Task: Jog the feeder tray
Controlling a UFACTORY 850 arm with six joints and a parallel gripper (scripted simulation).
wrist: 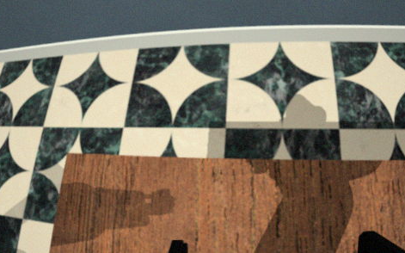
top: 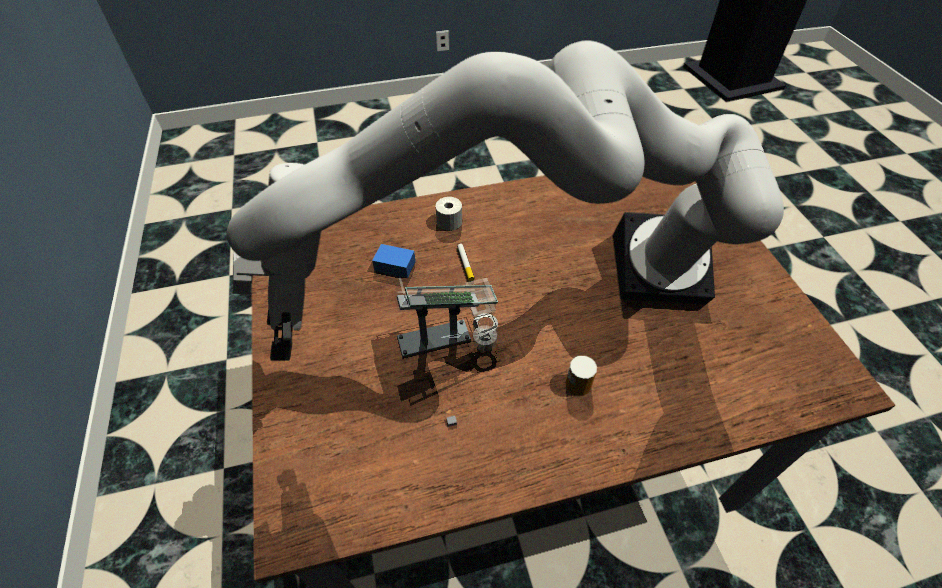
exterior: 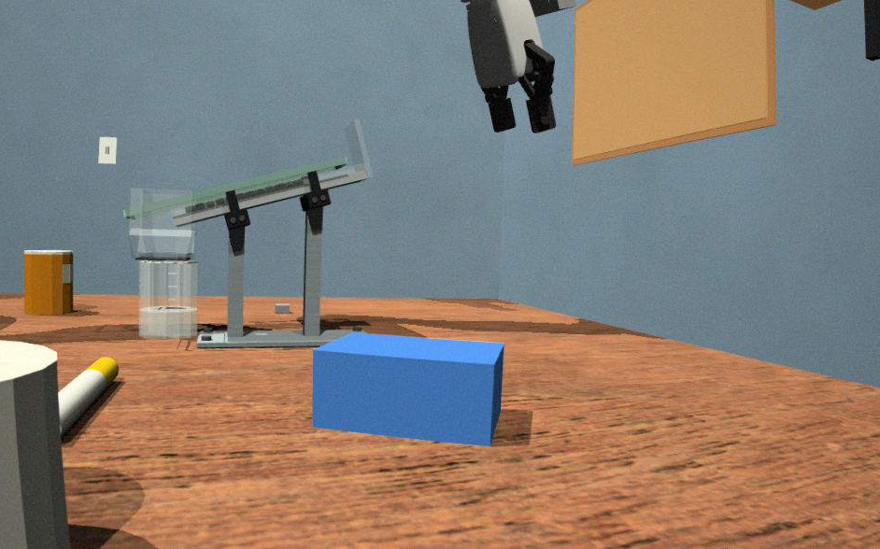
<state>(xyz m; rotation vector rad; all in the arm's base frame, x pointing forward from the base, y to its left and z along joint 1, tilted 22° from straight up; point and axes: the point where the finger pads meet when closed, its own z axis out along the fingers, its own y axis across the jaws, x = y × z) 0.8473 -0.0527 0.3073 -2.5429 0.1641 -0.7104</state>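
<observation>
My hand is 41 cm past the clear vial, 21 cm above it and 3 cm to the left of it. From my hand the other things lie so: small grey cube: 27 cm behind, 25 cm below, 14 cm to the left; then feeder tray: 31 cm behind, 11 cm below, 7 cm to the right; then blue block: 32 cm to the right, 27 cm behind, 23 cm below.
</observation>
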